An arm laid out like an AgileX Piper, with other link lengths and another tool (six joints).
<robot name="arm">
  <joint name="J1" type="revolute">
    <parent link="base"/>
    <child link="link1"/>
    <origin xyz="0 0 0.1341" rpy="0 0 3.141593"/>
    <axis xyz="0 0 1"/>
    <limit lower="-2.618" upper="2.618"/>
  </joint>
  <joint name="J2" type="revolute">
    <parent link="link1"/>
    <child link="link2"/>
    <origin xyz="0 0 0" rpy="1.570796 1.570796 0"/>
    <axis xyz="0 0 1"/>
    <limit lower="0" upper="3.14"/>
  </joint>
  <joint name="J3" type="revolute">
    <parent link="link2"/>
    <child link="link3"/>
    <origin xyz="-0.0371 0.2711 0" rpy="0 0 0"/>
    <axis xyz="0 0 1"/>
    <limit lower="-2.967" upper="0"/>
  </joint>
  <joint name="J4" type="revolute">
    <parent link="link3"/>
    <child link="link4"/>
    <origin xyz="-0.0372 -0.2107 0" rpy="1.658 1.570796 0"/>
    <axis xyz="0 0 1"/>
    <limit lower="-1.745" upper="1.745"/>
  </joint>
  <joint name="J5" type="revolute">
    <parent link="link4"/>
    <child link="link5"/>
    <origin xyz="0 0 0" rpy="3.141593 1.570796 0"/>
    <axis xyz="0 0 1"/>
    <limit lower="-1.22" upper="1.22"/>
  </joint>
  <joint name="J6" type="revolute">
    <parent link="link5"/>
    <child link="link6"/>
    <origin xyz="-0.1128 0 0" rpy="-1.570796 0 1.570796"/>
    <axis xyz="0 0 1"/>
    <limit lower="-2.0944" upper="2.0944"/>
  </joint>
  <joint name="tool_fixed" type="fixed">
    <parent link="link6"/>
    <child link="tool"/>
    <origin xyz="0.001 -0.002 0.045" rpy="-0.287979 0 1.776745"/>
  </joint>
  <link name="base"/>
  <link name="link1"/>
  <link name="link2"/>
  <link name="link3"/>
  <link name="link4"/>
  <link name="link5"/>
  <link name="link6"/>
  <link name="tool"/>
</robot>
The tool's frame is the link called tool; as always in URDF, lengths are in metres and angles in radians.
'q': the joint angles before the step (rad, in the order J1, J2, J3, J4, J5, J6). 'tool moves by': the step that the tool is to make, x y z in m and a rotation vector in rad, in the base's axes. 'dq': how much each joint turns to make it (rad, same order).
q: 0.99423 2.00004 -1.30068 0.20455 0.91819 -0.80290
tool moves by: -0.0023 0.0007 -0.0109 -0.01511 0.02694 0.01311
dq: 0.00005 0.03345 0.00005 0.01914 -0.00197 -0.02503
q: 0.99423 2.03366 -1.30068 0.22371 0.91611 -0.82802
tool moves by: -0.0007 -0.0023 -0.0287 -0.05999 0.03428 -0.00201
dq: -0.00017 0.08457 -0.00002 -0.00222 -0.01606 0.00052
